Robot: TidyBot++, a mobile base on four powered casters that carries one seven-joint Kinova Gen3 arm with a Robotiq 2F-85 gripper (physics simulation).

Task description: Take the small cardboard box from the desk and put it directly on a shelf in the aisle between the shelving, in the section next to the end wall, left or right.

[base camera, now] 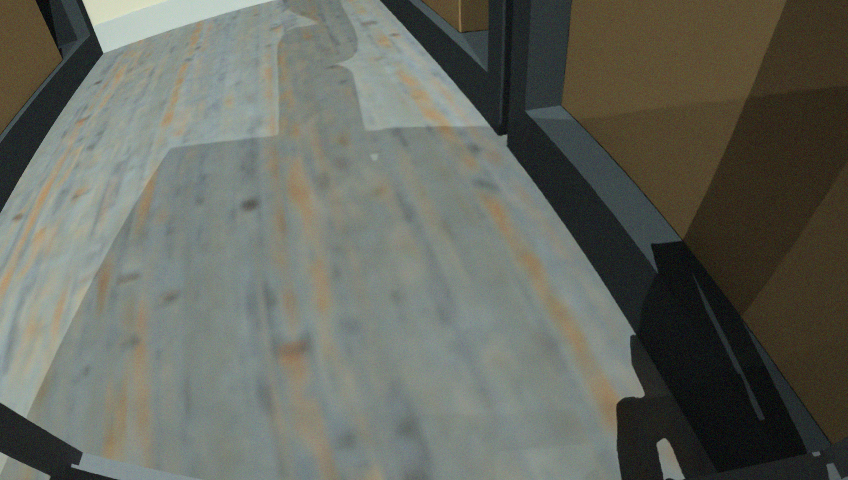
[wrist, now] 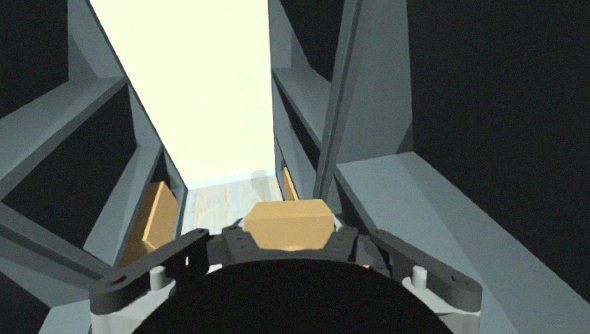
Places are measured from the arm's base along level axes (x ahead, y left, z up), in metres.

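Pixels of known places: gripper, fingertip midpoint: (wrist: pixel 290 223).
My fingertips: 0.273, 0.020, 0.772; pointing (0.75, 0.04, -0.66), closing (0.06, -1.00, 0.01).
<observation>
Behind a point stands the place of what it marks, as x, y, z.
The small cardboard box (wrist: pixel 290 225) {0.251, 0.019, 0.808} is held between the fingers of my gripper (wrist: pixel 290 223) {0.273, 0.020, 0.773} at the lower middle of the wrist view. The gripper is shut on it, and the box is in the air over the aisle. The end wall (wrist: pixel 215 90) {1.376, 0.585, 0.462} (base camera: pixel 178 10) {1.305, 0.748, -0.345} stands ahead at the far end of the aisle. The right shelving (wrist: pixel 385 172) {0.541, -0.216, 0.594} (base camera: pixel 571 202) {0.452, -0.123, -0.362} has a section near the end wall, beyond an upright post (wrist: pixel 338 100) {0.621, -0.072, 0.745}. The left shelving (wrist: pixel 65 97) {0.893, 1.040, 0.594} (base camera: pixel 44 118) {0.785, 0.852, -0.369} runs up to the end wall. The gripper does not show in the base camera view.
Large cardboard boxes (base camera: pixel 666 77) {0.430, -0.181, -0.200} (base camera: pixel 26 53) {0.868, 0.902, -0.242} (wrist: pixel 162 215) {0.790, 0.875, -0.140} stand on low shelves on both sides. A thin part of another box (wrist: pixel 290 184) {1.057, 0.056, -0.055} shows at the far right. The wooden floor (base camera: pixel 333 237) {0.441, 0.118, -0.396} (wrist: pixel 230 200) {1.129, 0.580, -0.397} runs between the shelving. The right shelving's bottom edge is close to the base.
</observation>
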